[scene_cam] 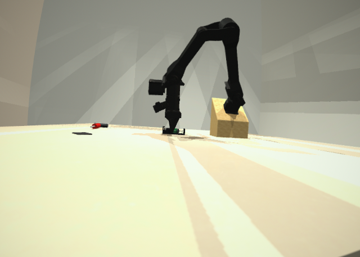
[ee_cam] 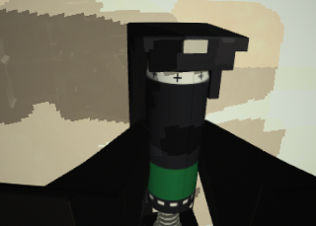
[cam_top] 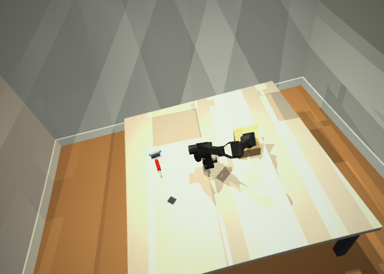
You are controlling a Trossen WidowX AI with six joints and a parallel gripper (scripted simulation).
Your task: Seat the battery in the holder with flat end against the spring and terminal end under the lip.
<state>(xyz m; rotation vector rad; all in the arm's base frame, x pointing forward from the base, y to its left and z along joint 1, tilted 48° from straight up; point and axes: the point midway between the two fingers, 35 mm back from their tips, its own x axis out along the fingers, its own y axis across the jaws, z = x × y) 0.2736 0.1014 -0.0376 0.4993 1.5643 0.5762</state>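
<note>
Now: gripper tip 10 mm below the battery. Round my gripper tip: red screwdriver 340 mm ahead.
</note>
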